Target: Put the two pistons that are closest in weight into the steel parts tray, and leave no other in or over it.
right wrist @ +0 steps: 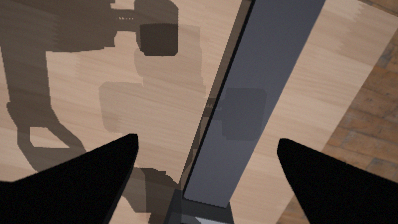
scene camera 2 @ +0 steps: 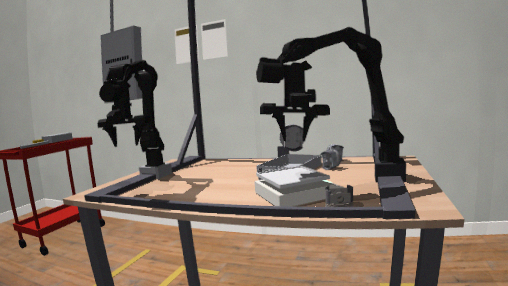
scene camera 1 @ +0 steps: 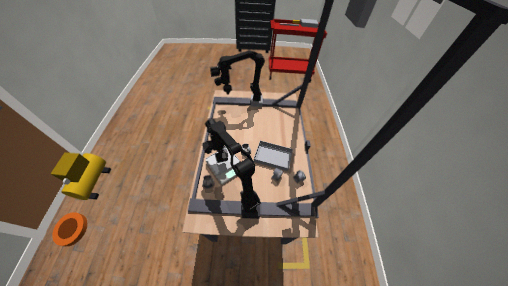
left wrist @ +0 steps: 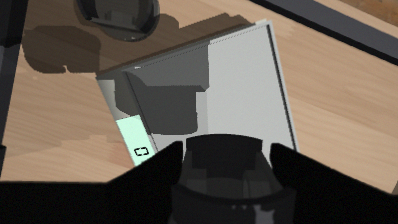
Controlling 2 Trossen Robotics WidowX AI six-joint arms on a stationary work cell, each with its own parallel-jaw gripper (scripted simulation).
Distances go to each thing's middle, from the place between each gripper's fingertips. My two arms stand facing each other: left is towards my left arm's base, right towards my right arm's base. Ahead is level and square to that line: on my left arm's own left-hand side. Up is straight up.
Right now my left hand is 1 cm past the scale plate [scene camera 2: 286,177], 2 cm to the left of it and 14 cm above it. Also, from my left hand: steel parts tray [scene camera 1: 269,154]: 34 cm behind, 10 cm to the right, 18 cm below; white scale [scene camera 2: 296,195]: 1 cm behind, 1 cm to the right, 16 cm below.
Now: right hand 40 mm past the scale plate, 560 mm to the right of it and 140 mm above it. Round my right hand: steel parts tray 370 mm behind, 480 mm to the left, 190 mm below; white scale 50 mm behind, 570 mm to the left, 160 mm below.
